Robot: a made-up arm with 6 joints. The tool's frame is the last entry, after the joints. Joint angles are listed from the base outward.
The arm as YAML. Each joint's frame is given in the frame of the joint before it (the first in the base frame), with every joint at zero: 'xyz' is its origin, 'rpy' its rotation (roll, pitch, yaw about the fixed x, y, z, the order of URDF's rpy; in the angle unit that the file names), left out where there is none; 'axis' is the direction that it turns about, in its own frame. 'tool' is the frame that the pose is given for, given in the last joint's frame.
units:
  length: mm
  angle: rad
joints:
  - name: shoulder
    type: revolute
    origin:
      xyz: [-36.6, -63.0, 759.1]
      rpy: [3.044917, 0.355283, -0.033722]
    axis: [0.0, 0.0, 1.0]
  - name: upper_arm
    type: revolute
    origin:
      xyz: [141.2, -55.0, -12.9]
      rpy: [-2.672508, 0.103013, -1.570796]
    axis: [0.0, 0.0, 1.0]
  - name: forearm
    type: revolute
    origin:
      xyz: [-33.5, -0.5, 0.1]
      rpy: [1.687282, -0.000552, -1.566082]
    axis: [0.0, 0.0, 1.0]
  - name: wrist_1
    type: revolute
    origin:
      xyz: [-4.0, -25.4, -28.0]
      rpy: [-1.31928, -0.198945, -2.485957]
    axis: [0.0, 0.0, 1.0]
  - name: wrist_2
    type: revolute
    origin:
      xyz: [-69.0, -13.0, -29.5]
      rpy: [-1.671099, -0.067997, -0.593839]
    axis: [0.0, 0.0, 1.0]
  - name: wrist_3
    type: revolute
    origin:
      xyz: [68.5, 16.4, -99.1]
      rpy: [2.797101, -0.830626, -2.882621]
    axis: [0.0, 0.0, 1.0]
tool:
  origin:
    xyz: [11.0, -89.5, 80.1]
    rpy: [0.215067, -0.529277, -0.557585]
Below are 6 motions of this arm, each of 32 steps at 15 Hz.
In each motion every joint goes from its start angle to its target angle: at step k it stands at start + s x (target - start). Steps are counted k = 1, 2, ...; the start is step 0. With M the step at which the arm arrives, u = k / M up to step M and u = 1 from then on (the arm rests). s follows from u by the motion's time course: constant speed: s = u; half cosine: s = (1 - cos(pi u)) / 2; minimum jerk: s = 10 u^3 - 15 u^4 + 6 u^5.
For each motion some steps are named. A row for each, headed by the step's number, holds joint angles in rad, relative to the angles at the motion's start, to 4 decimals.
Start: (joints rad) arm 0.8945 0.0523 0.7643 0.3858 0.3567 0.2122
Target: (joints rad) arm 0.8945 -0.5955 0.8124 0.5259 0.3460 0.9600
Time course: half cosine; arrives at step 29
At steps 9, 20, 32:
9: 0.0000 -0.1421 0.0106 0.0307 -0.0023 0.1641
20: 0.0000 -0.5057 0.0375 0.1094 -0.0084 0.5837
32: 0.0000 -0.6478 0.0481 0.1401 -0.0107 0.7478

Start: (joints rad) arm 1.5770 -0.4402 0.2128 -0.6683 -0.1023 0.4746
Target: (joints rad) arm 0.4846 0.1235 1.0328 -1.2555 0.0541 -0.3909
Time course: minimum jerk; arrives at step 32
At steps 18, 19, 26, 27, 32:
18: -0.6729 0.3472 0.5051 -0.3617 0.0963 -0.5331
19: -0.7338 0.3786 0.5508 -0.3944 0.1051 -0.5814
26: -1.0391 0.5362 0.7800 -0.5586 0.1488 -0.8233
27: -1.0599 0.5469 0.7956 -0.5697 0.1517 -0.8397
32: -1.0924 0.5637 0.8200 -0.5872 0.1564 -0.8655

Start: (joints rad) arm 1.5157 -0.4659 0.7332 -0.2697 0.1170 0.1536
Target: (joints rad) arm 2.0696 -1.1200 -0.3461 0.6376 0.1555 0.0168
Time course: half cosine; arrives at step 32
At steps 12, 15, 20, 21, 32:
12: 0.1710 -0.2019 -0.3331 0.2800 0.0119 -0.0422
15: 0.2498 -0.2950 -0.4868 0.4092 0.0174 -0.0617
20: 0.3829 -0.4522 -0.7462 0.6273 0.0266 -0.0946
21: 0.4075 -0.4812 -0.7940 0.6675 0.0283 -0.1006
32: 0.5539 -0.6541 -1.0793 0.9073 0.0385 -0.1368

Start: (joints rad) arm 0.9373 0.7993 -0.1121 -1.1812 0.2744 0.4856
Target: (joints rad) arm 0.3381 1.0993 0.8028 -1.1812 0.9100 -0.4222
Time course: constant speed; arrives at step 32
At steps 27, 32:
27: -0.5056 0.2531 0.7719 0.0000 0.5363 -0.7660
32: -0.5992 0.3000 0.9149 0.0000 0.6356 -0.9078

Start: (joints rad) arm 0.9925 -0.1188 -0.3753 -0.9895 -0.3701 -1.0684
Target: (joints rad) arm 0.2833 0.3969 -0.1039 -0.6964 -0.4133 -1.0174
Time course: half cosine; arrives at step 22
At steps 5, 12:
5: -0.0866 0.0630 0.0331 0.0358 -0.0053 0.0062
12: -0.4051 0.2945 0.1550 0.1674 -0.0247 0.0291

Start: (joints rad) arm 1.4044 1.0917 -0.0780 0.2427 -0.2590 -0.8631
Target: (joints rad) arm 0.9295 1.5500 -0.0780 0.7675 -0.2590 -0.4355
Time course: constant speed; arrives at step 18
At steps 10, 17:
10: -0.2638 0.2546 0.0000 0.2916 0.0000 0.2376
17: -0.4485 0.4328 0.0000 0.4956 0.0000 0.4038

